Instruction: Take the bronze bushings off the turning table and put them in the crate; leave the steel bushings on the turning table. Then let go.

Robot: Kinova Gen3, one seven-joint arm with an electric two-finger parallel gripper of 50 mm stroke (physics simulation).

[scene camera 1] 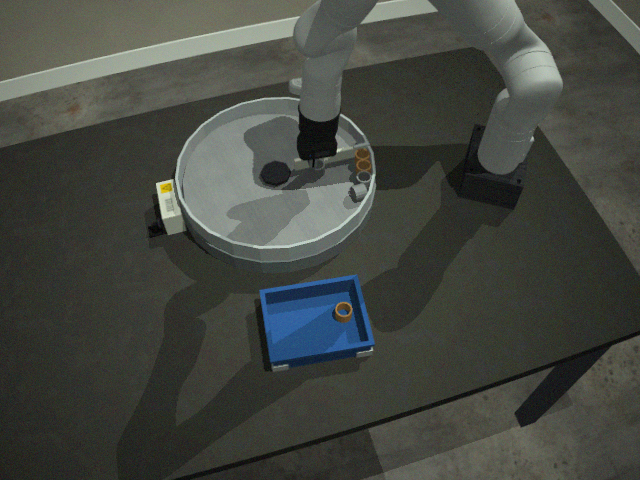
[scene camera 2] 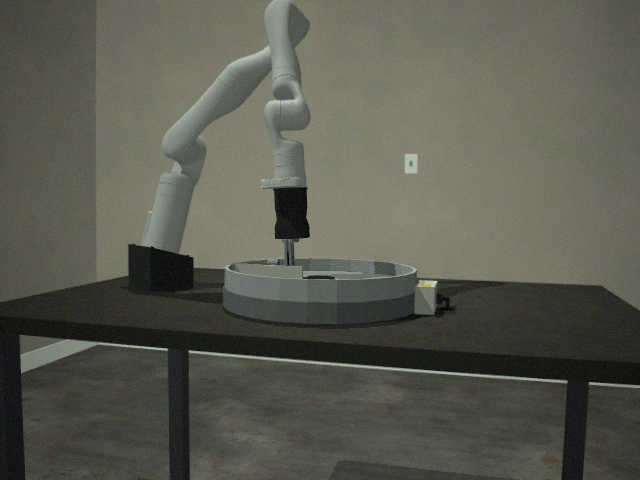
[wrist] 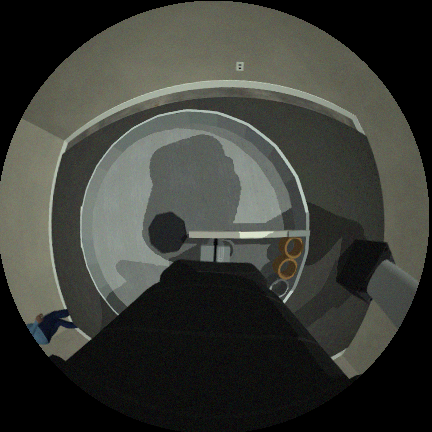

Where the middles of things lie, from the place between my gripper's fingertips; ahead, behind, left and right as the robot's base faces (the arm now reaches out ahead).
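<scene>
There's the blue crate point(scene camera 1: 301, 329), and my hand is 50 mm above it, 80 mm short of it and 340 mm to the right of it.
</scene>
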